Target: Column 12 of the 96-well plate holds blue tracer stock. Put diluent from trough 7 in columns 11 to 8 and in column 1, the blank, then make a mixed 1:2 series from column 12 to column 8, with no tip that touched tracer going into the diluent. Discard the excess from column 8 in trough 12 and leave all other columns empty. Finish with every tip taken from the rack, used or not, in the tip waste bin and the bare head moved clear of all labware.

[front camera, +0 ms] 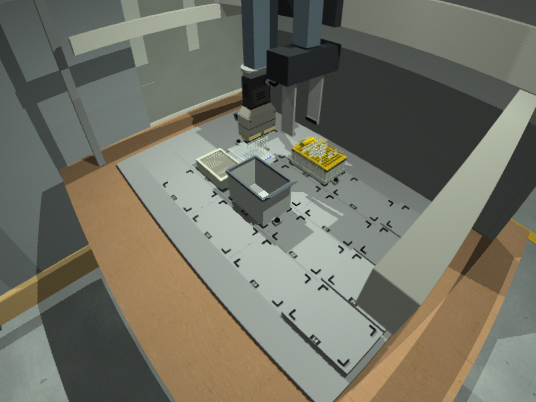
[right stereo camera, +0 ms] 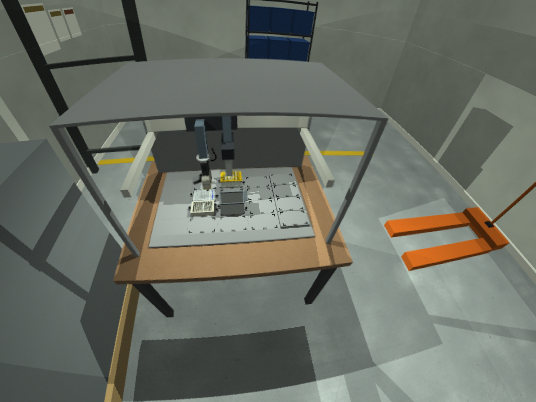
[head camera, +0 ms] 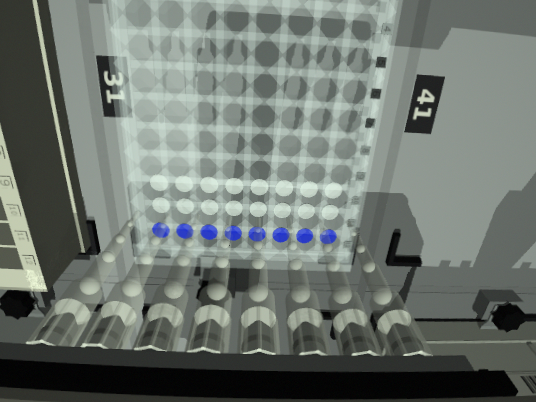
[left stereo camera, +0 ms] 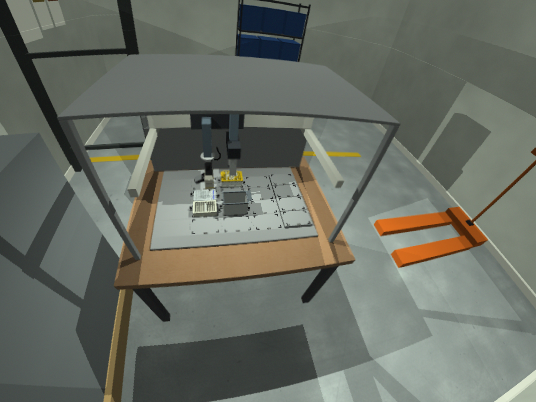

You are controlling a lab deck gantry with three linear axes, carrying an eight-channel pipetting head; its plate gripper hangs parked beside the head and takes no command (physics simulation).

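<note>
The 96-well plate (front camera: 240, 152) (head camera: 374, 45) shows blue liquid (head camera: 209, 232) in column 12 and pale liquid (head camera: 234, 208) in columns 11 and 10; columns 9 and 8 look empty. Column 1 is out of the head view. The pipetting head (front camera: 256, 122) carries eight clear tips (head camera: 258, 295) over the column 12 end; whether their ends are inside wells cannot be told. No blue shows in them. The cream trough block (front camera: 201, 166) (head camera: 22, 282) is beside the plate. The yellow tip rack (front camera: 320, 152) still holds tips. The parked plate gripper (front camera: 300, 127) is open and empty.
The grey waste bin (front camera: 245, 200) (left stereo camera: 236, 209) (right stereo camera: 233, 208) stands in front of the plate in the front view, between the trough block and the tip rack, with high walls. A black clamp knob (head camera: 508, 317) sits near the plate. Enclosure posts (left stereo camera: 362, 187) stand at the table corners.
</note>
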